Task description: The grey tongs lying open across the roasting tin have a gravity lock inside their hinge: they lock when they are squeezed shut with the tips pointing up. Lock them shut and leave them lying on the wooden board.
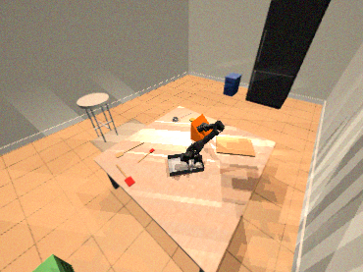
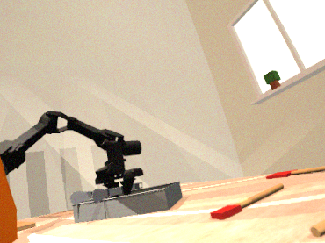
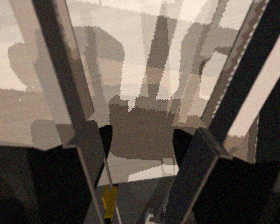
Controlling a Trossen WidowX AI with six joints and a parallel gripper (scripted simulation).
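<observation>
The roasting tin is 2 cm ahead of my gripper tip and 5 cm to the right of it. Round my gripper tip: wooden board 50 cm behind, 14 cm to the left, 2 cm below.
</observation>
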